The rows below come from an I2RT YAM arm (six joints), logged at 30 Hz.
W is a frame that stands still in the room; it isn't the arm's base.
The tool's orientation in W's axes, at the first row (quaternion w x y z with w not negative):
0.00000 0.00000 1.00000 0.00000
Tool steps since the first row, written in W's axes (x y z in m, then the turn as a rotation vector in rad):
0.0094 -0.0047 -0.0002 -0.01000 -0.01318 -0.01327
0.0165 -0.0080 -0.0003 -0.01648 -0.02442 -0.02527
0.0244 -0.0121 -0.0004 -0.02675 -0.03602 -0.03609
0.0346 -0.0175 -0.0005 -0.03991 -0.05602 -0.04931
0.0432 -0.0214 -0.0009 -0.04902 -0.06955 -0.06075
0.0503 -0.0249 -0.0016 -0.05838 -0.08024 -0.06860
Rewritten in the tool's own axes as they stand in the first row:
-0.0094 -0.0047 0.0002 0.01000 -0.01318 0.01327
-0.0165 -0.0080 0.0003 0.01648 -0.02442 0.02527
-0.0244 -0.0121 0.0004 0.02675 -0.03602 0.03609
-0.0346 -0.0175 0.0005 0.03991 -0.05602 0.04931
-0.0432 -0.0214 0.0009 0.04902 -0.06955 0.06075
-0.0503 -0.0249 0.0016 0.05838 -0.08024 0.06860

